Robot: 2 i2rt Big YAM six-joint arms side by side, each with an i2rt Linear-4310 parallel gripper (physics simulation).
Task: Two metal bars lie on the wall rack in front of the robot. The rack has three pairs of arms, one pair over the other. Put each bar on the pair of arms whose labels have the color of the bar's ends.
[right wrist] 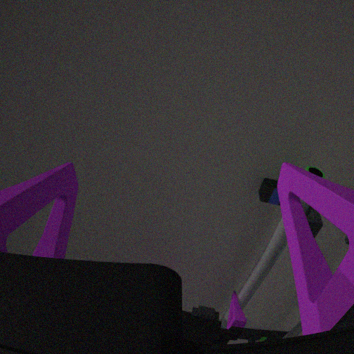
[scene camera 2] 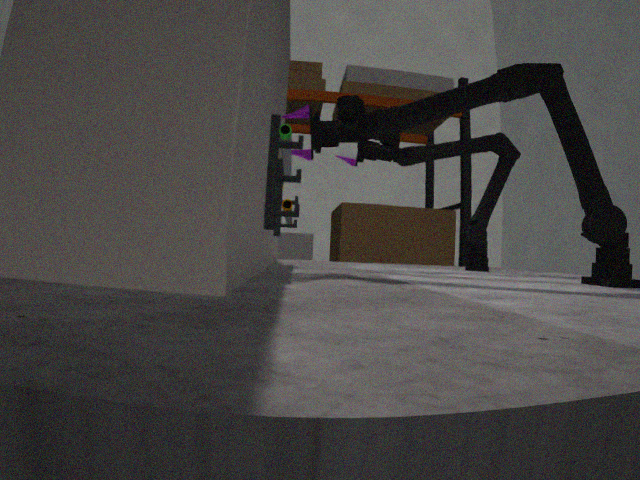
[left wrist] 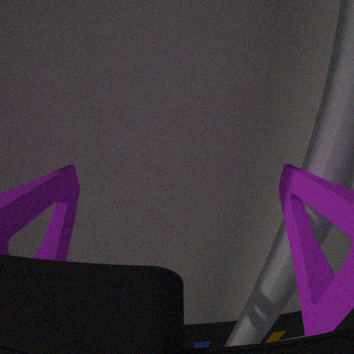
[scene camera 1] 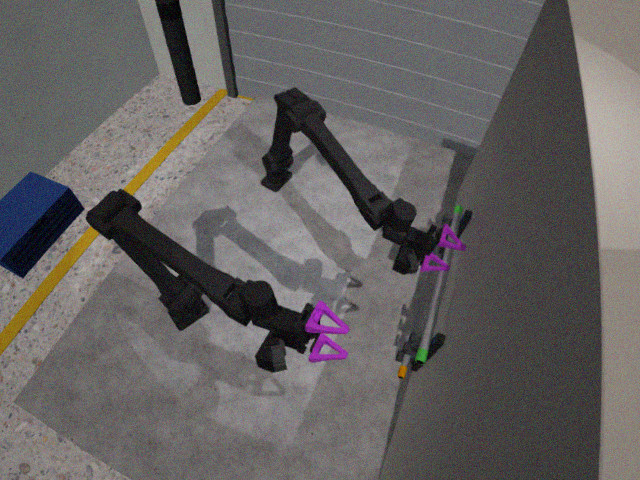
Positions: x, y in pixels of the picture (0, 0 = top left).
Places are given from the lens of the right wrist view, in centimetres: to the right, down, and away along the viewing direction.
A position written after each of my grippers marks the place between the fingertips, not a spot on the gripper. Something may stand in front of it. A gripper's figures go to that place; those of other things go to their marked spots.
my left gripper [right wrist: 207, 286]: 5, 20, 49
my right gripper [right wrist: 177, 173]: 0, 0, 13
green-ended bar [right wrist: 277, 242]: 13, 9, 37
